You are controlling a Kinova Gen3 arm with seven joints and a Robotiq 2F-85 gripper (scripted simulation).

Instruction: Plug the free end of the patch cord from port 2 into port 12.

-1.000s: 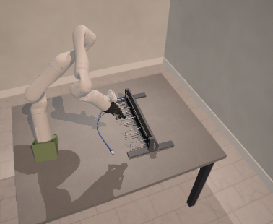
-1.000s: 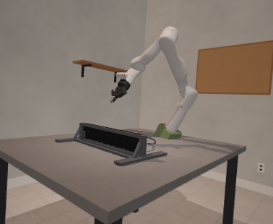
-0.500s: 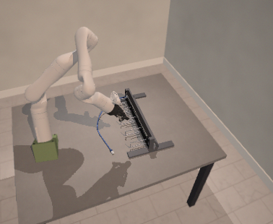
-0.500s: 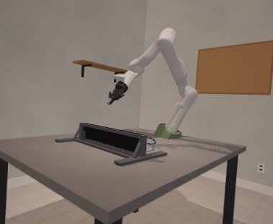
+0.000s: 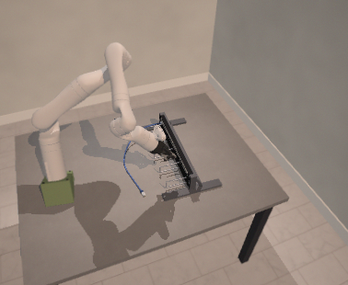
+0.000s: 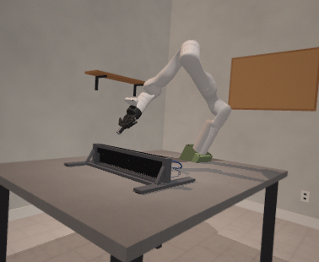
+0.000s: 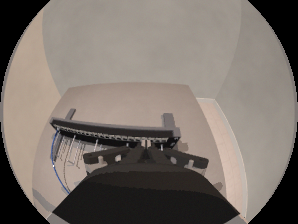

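Right now the white plug is 160 mm behind my hand, 10 mm to the right of it and 170 mm below it.
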